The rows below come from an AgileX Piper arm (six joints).
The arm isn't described. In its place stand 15 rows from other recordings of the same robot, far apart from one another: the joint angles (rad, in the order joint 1, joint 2, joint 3, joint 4, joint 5, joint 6), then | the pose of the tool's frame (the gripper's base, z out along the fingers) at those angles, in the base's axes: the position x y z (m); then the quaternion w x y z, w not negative.
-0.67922, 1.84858, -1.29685, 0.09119, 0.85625, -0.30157 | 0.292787, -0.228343, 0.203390, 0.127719, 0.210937, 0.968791, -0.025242
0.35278, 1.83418, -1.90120, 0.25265, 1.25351, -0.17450 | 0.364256, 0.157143, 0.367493, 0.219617, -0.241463, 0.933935, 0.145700
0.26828, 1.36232, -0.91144, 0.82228, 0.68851, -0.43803 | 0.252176, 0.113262, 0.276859, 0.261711, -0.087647, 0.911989, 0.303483
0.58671, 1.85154, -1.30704, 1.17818, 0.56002, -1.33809 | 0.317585, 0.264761, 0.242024, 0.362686, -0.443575, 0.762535, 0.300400
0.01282, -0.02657, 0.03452, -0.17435, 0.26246, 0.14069 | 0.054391, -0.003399, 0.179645, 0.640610, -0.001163, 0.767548, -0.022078
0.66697, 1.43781, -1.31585, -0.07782, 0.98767, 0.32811 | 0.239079, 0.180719, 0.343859, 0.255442, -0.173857, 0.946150, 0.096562
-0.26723, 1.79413, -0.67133, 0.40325, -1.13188, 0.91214 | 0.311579, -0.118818, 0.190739, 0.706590, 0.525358, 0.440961, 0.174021
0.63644, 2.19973, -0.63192, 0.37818, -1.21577, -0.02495 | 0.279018, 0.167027, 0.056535, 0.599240, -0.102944, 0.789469, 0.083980
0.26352, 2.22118, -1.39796, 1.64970, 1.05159, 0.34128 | 0.404269, 0.190647, 0.146625, 0.247140, -0.457175, -0.657410, -0.545642
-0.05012, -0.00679, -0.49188, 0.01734, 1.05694, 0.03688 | -0.004724, 0.001613, 0.275373, 0.522598, 0.036763, 0.851770, 0.005205
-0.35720, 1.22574, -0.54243, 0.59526, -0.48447, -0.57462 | 0.223103, -0.108630, 0.263063, 0.601297, 0.205488, 0.739339, -0.222699
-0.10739, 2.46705, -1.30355, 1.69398, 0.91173, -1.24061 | 0.422502, 0.026262, 0.014078, 0.195215, 0.134491, 0.853447, 0.464146
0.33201, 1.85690, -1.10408, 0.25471, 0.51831, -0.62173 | 0.339263, 0.128984, 0.162336, 0.200652, -0.361346, 0.908950, 0.054565
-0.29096, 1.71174, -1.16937, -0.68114, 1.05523, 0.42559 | 0.298044, -0.141292, 0.231724, 0.048270, 0.184430, 0.936956, -0.292862
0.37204, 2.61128, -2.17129, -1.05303, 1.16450, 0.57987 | 0.515957, 0.123363, 0.115269, 0.234422, -0.095530, 0.878904, -0.404286
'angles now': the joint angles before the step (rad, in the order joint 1, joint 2, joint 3, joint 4, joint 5, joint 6). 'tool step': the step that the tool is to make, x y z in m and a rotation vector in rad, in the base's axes. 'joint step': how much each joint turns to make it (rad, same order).
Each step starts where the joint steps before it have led.
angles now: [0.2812 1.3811 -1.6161 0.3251 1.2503 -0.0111]
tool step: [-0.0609 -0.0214 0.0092 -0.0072 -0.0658 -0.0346]
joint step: [-0.0003 -0.2192 0.1461 -0.0441 0.0043 0.0271]
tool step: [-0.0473 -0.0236 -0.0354 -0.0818 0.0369 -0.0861]
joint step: [0.0001 -0.2053 0.2467 -0.1139 0.0040 0.0605]
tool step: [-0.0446 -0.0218 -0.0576 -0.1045 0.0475 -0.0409]
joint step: [-0.0006 -0.2182 0.2974 -0.0989 -0.0058 0.0113]
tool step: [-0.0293 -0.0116 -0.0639 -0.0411 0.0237 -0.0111]
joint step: [0.0009 -0.1835 0.2880 -0.0351 -0.0704 0.0009]
